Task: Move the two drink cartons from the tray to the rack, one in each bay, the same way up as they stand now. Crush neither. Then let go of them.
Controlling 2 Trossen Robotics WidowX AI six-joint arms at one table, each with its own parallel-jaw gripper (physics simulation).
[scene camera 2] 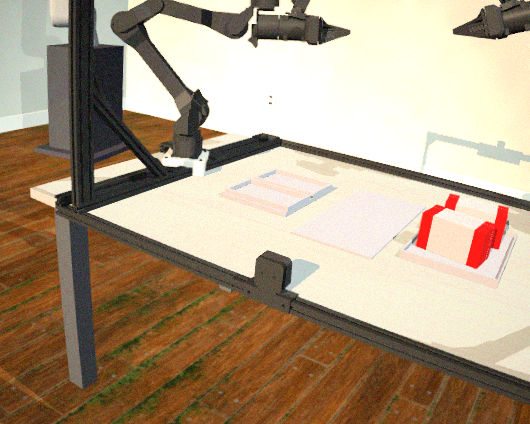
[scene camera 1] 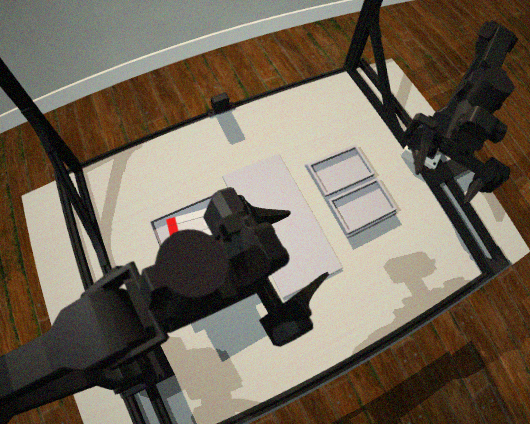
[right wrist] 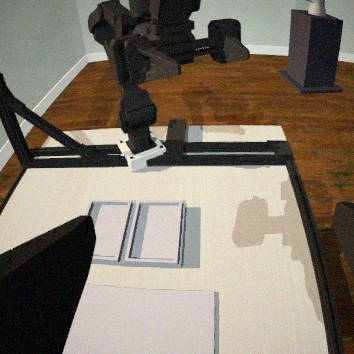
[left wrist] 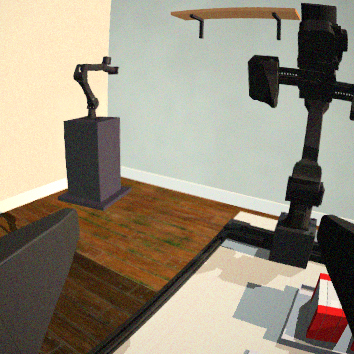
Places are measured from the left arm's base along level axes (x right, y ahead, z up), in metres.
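Pixels of known places: left gripper, between the fingertips: (scene camera 2: 347,31) (scene camera 1: 442,188) (right wrist: 216,61) (left wrist: 203,225); right gripper, between the fingertips: (scene camera 2: 456,32) (scene camera 1: 307,243) (right wrist: 218,222) (left wrist: 312,109); left arm's base, origin of its link: (scene camera 2: 186,154) (right wrist: 140,144); right arm's base, origin of its link: (scene camera 1: 132,365) (left wrist: 297,222).
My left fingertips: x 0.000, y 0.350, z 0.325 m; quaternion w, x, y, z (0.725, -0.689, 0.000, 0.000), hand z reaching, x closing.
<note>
For each thing: its top centre in the pictures, then the offset to it from my left fingertips. "spot": a spot on its surface instead. Level surfaces: height alone.
- tray, centre of its top: (scene camera 2: 464,241) (left wrist: 350,321) (scene camera 1: 201,253) dx +0.337, dy +0.230, dz -0.344 m
- far carton, a spot on its surface: (scene camera 2: 475,209) spot: dx +0.315, dy +0.247, dz -0.286 m
- two-bay rack, centre of its top: (right wrist: 127,227) (scene camera 2: 281,185) (scene camera 1: 352,186) dx +0.124, dy -0.120, dz -0.340 m
- flat pale board, height of its surface: dz -0.357 m
- small dark block, a spot on its surface: (scene camera 2: 273,272) (scene camera 1: 216,99) spot: dx +0.562, dy -0.137, dz -0.323 m
Two white cartons with red ends are in the tray (scene camera 2: 450,266) (scene camera 1: 152,229). The near carton (scene camera 2: 452,235) and the far carton (scene camera 2: 475,209) lie side by side, red ends left and right in scene camera 2. In scene camera 1 the right arm hides most of them; one carton (scene camera 1: 172,226) shows partly. One carton (left wrist: 327,320) also shows in the left wrist view. The two-bay rack (scene camera 2: 255,202) (right wrist: 152,262) has both bays empty. My right gripper (scene camera 1: 308,243) (scene camera 2: 454,31) (right wrist: 218,222) is open and empty, high above the table. My left gripper (scene camera 2: 349,32) (left wrist: 203,225) is open and empty, also high.
A flat pale board (scene camera 1: 300,215) (scene camera 2: 360,225) (right wrist: 150,320) lies between tray and rack. A dark frame rail (scene camera 1: 290,89) runs along the table's edge, with a small dark block (scene camera 1: 220,102) (scene camera 2: 273,272) on it. Frame posts (scene camera 2: 82,100) rise at the table's side.
</note>
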